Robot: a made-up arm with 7 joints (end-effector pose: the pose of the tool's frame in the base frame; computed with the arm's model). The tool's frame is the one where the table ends.
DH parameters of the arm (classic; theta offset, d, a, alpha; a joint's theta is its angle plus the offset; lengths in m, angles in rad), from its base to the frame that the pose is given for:
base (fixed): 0 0 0 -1.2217
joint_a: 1.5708 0 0 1.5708
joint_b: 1.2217 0 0 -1.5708
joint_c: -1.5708 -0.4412 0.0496 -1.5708
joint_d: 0 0 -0.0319 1.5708
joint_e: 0 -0.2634 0 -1.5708
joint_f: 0 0 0 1.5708
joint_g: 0 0 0 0
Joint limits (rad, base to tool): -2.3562..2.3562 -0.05..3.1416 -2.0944..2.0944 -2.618..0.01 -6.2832..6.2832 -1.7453..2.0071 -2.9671..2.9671
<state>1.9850 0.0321 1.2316 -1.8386 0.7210 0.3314 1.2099</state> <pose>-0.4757 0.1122 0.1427 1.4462 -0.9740 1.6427</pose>
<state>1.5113 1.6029 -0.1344 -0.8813 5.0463 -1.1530 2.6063</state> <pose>-0.2129 0.6397 -0.0263 0.2569 1.0380 0.6432</pose>
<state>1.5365 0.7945 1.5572 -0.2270 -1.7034 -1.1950 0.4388</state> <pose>-0.6023 0.3588 0.1075 0.4217 0.4011 -0.1916</pose>
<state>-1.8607 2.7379 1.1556 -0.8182 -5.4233 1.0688 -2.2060</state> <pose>-0.6080 0.3063 0.0171 2.4371 -0.9421 1.0013</pose>
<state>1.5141 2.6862 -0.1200 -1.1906 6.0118 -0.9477 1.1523</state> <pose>0.3852 0.4955 -0.0952 -0.2295 0.5848 -1.2384</pose>
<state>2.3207 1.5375 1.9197 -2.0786 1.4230 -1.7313 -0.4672</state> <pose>0.1641 0.3997 0.1296 0.4064 -2.8135 -0.9129</pose>
